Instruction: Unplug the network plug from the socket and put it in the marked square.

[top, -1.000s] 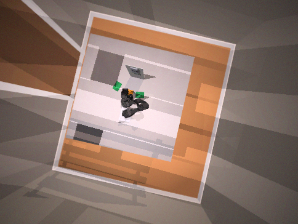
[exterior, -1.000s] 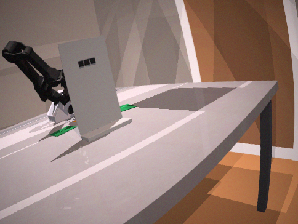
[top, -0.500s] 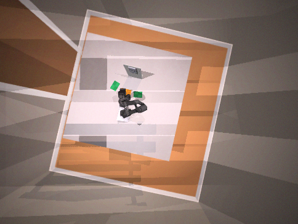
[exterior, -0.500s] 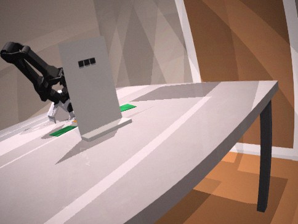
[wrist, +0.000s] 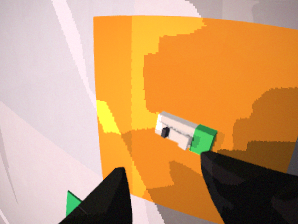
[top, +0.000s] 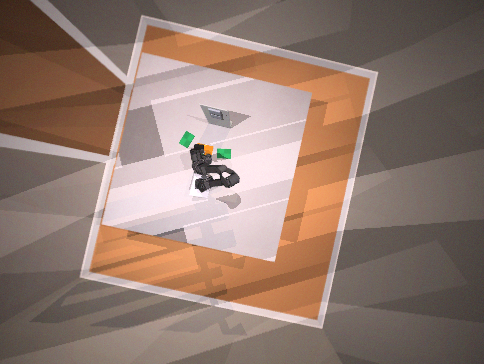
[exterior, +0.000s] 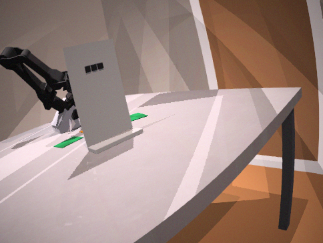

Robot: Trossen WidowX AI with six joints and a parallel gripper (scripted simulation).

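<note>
Right now my gripper tip is 30 mm above the network plug and 10 mm short of it. Also, from my gripper tip: orange square 40 mm below, 10 mm ahead; then grey upright panel 230 mm ahead, 100 mm above, 90 mm to the right.
</note>
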